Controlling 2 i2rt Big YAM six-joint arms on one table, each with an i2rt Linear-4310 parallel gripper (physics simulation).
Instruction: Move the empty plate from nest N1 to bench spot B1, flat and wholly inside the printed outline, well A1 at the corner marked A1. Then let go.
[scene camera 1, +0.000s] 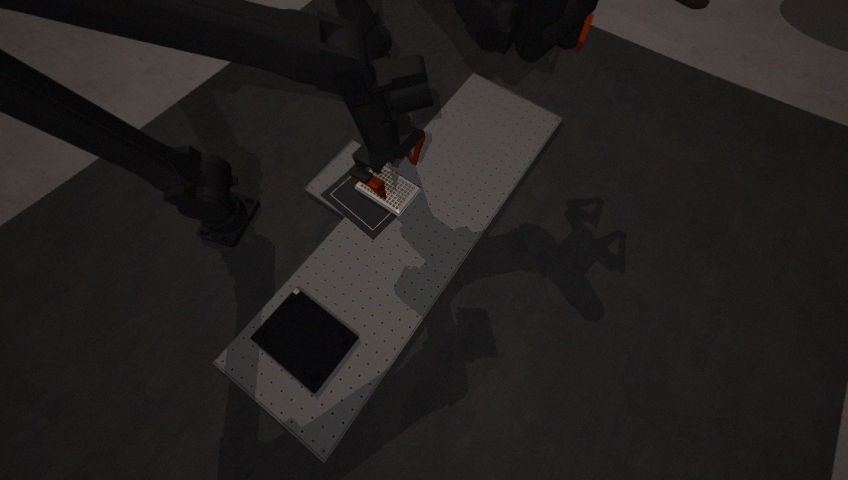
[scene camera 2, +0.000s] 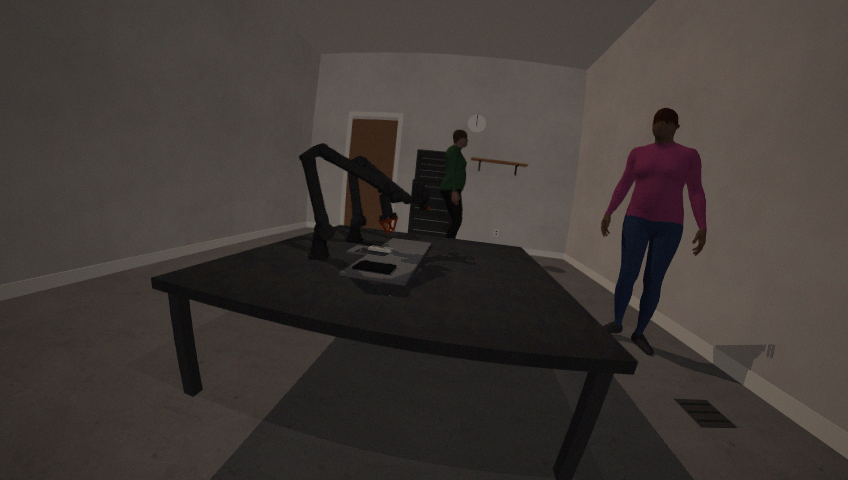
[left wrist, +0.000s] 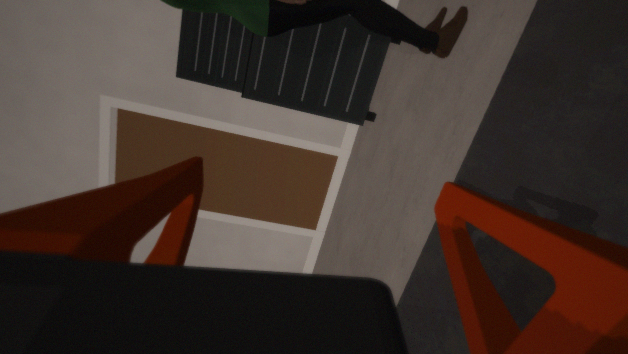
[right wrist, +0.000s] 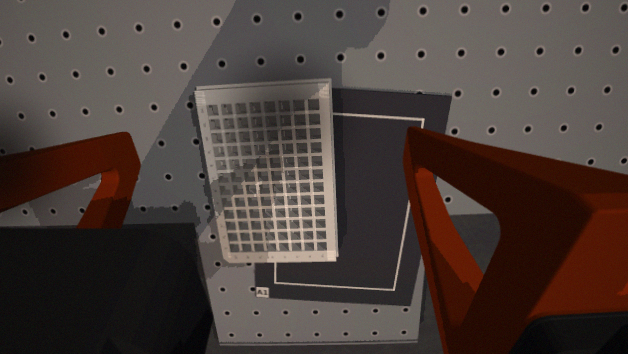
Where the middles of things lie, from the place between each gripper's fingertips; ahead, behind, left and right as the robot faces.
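The dark mat with white outline (scene camera 1: 372, 218) is 8 cm behind my right hand, 3 cm to the right of it and 11 cm below it. The black mat (scene camera 1: 304, 338) is 2 cm ahead of my right hand, 34 cm to the right of it and 11 cm below it. As for the white well plate (scene camera 1: 400, 193), my right hand is 5 cm past it, 2 cm to the right of it and 10 cm above it.
From my left hand I find the dark mat with white outline 21 cm behind, 47 cm to the right and 29 cm below, and the black mat 11 cm behind, 78 cm to the right and 29 cm below. My left gripper is 18 cm past the white well plate, 42 cm to the left of it and 29 cm above it.
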